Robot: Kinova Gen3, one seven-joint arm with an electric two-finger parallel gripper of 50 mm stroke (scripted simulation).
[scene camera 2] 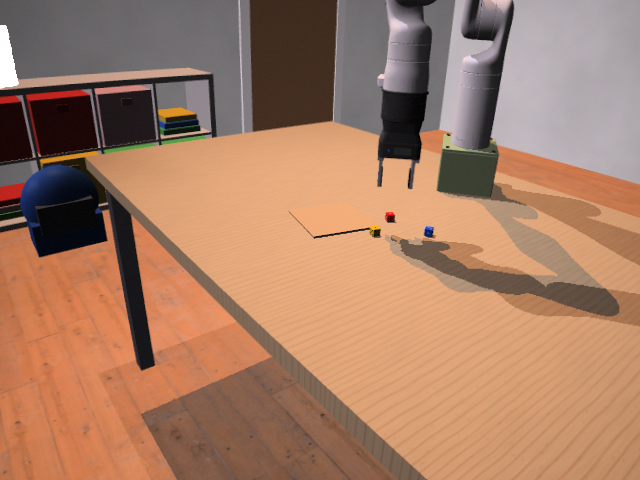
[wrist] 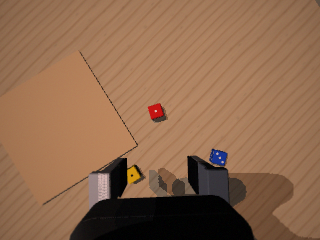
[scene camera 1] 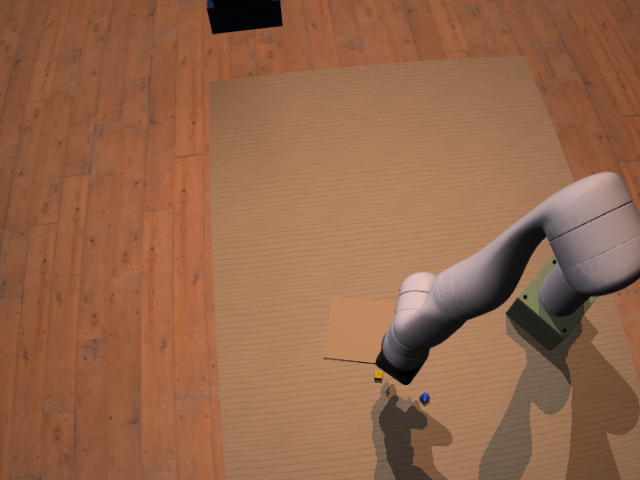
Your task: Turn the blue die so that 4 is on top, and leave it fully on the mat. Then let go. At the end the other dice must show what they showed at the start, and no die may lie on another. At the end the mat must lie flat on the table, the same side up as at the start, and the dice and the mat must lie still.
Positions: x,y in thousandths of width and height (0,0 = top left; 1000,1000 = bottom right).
Labels:
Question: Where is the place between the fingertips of my gripper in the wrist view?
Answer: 492,710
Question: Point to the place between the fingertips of my gripper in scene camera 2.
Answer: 616,389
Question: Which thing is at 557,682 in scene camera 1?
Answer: A tan mat.

